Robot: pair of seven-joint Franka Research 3 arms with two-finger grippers.
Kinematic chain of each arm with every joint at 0, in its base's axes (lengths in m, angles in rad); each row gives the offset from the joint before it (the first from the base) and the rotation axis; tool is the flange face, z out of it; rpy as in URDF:
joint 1: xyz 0 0 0.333 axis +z
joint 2: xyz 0 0 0 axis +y
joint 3: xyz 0 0 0.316 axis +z
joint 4: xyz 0.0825 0 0 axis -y
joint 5: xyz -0.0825 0 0.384 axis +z
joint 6: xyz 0 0 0 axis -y
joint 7: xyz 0.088 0 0 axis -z
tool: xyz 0 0 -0.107 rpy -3.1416 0 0
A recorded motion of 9 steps. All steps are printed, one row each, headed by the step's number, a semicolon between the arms.
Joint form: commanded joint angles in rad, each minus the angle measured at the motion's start. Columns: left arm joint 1, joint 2, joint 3, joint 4, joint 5, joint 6, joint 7; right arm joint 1, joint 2, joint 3, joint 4, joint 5, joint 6, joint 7.
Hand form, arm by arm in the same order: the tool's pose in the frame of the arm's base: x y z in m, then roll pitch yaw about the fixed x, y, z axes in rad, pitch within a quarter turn. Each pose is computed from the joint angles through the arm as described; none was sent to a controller.
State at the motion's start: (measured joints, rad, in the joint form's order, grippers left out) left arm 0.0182 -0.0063 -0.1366 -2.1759 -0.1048 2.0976 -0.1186; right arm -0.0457 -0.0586 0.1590 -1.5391 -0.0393 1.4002 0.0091
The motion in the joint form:
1: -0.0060 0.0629 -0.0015 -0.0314 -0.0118 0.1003 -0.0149; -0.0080 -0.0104 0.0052 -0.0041 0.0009 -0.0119 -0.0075
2: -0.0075 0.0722 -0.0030 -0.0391 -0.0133 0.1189 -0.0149; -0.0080 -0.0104 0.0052 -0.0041 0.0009 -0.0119 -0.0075
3: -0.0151 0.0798 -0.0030 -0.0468 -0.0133 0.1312 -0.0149; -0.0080 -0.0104 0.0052 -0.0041 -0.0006 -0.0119 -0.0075
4: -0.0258 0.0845 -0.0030 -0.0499 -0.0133 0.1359 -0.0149; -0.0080 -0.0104 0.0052 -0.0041 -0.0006 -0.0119 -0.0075
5: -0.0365 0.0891 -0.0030 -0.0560 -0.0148 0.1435 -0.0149; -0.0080 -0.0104 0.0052 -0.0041 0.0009 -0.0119 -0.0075
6: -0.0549 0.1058 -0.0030 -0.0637 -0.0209 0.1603 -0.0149; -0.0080 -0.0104 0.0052 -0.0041 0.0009 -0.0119 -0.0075
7: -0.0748 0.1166 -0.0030 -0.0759 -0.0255 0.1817 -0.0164; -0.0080 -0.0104 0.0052 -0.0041 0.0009 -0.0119 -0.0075
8: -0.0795 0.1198 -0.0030 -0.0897 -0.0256 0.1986 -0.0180; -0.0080 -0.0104 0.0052 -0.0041 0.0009 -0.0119 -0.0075
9: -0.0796 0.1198 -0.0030 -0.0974 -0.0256 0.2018 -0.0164; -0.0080 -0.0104 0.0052 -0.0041 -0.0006 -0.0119 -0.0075
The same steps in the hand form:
1: 0.5246 -0.0703 0.3499 3.0540 0.0814 0.0756; 0.5106 0.0555 0.6586 3.0918 0.0865 0.1005
2: 0.5243 -0.0716 0.3432 3.0526 0.0801 0.0752; 0.5106 0.0555 0.6586 3.0918 0.0865 0.1005
3: 0.5229 -0.0753 0.3369 3.0531 0.0831 0.0688; 0.5106 0.0553 0.6586 3.0903 0.0865 0.1003
4: 0.5217 -0.0807 0.3336 3.0534 0.0862 0.0585; 0.5106 0.0553 0.6586 3.0903 0.0865 0.1003
5: 0.5197 -0.0861 0.3292 3.0529 0.0895 0.0495; 0.5106 0.0555 0.6586 3.0918 0.0865 0.1005
6: 0.5174 -0.0954 0.3186 3.0493 0.0981 0.0365; 0.5106 0.0555 0.6586 3.0918 0.0865 0.1005
7: 0.5138 -0.1052 0.3097 3.0470 0.1005 0.0232; 0.5106 0.0555 0.6586 3.0918 0.0865 0.1005
8: 0.5106 -0.1069 0.3038 3.0483 0.1007 0.0218; 0.5106 0.0555 0.6586 3.0918 0.0865 0.1005
9: 0.5084 -0.1065 0.3009 3.0494 0.1049 0.0205; 0.5106 0.0553 0.6586 3.0903 0.0865 0.1003

